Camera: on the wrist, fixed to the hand. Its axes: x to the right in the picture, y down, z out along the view.
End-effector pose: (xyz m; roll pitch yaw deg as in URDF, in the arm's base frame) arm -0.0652 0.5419 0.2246 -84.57 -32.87 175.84
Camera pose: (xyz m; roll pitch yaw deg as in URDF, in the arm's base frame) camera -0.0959 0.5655 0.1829 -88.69 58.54 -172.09
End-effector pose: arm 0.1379 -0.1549 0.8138 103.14 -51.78 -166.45
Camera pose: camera 0.1805 -0.1591 0.8513 -109.32 -34.96 30.68
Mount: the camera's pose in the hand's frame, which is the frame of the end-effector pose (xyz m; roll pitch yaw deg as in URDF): 0.0045 0.0503 -0.0262 -8.84 -0.84 91.97
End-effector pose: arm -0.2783 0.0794 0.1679 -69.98 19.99 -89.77
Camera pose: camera -0.2858 0.0944 0.1135 39.20 59.98 44.88
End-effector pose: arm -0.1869 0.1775 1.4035 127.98 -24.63 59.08
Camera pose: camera -0.1879 0.1558 1.4561 -151.08 -43.91 -60.51
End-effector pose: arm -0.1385 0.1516 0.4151 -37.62 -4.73 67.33
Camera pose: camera -0.1571 0.1688 0.3642 -13.25 36.81 156.25
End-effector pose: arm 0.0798 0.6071 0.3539 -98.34 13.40 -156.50
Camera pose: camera 0.0723 0.6401 0.3081 106.81 72.92 49.87
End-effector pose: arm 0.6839 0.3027 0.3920 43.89 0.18 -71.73
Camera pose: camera 0.7370 0.3154 0.4080 -10.51 -44.71 20.86
